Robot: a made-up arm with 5 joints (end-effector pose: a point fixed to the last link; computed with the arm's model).
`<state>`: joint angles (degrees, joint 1 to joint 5).
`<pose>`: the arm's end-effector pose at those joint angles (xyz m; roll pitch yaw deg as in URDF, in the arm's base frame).
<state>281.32 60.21 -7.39 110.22 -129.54</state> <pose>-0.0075 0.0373 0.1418 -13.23 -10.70 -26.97</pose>
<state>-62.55 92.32 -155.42 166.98 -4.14</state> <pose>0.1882 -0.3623 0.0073 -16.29 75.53 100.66</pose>
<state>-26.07 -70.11 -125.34 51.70 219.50</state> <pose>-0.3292 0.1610 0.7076 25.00 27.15 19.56</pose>
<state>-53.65 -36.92 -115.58 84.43 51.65</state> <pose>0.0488 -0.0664 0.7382 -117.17 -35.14 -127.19</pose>
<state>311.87 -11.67 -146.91 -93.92 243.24</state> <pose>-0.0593 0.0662 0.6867 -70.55 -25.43 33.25</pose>
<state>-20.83 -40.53 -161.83 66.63 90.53</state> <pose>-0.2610 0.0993 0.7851 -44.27 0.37 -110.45</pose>
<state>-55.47 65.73 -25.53 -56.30 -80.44</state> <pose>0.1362 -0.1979 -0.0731 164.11 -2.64 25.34</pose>
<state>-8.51 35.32 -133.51 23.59 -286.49</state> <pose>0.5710 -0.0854 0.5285 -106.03 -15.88 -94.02</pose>
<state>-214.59 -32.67 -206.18 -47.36 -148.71</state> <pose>0.3654 -0.2520 0.4172 -119.24 -55.14 -99.92</pose>
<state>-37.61 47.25 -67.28 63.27 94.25</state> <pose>0.2896 -0.2231 -0.0364 136.84 -2.91 -130.71</pose>
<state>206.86 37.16 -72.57 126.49 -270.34</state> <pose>-0.2663 -0.1348 0.1027 88.92 0.34 116.85</pose>
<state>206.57 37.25 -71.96 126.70 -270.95</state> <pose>-0.2640 -0.1320 0.1016 88.01 0.95 116.54</pose>
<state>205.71 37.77 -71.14 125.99 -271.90</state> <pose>-0.2626 -0.1264 0.0962 87.38 1.90 115.62</pose>
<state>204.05 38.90 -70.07 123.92 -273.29</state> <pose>-0.2622 -0.1170 0.0849 87.25 3.29 113.89</pose>
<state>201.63 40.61 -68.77 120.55 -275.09</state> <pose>-0.2620 -0.1039 0.0682 87.60 5.09 111.42</pose>
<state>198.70 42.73 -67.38 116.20 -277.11</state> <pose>-0.2613 -0.0884 0.0480 88.44 7.11 108.51</pose>
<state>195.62 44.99 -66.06 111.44 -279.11</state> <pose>-0.2595 -0.0725 0.0270 89.63 9.11 105.56</pose>
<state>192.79 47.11 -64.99 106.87 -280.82</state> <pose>-0.2572 -0.0584 0.0079 91.03 10.82 102.98</pose>
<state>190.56 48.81 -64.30 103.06 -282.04</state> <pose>-0.2554 -0.0476 -0.0072 92.48 12.03 101.08</pose>
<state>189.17 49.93 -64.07 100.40 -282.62</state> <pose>-0.2553 -0.0412 -0.0170 93.83 12.59 100.01</pose>
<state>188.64 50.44 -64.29 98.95 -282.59</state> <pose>-0.2574 -0.0391 -0.0218 95.02 12.54 99.73</pose>
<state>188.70 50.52 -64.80 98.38 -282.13</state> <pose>-0.2610 -0.0399 -0.0229 96.03 12.06 99.97</pose>
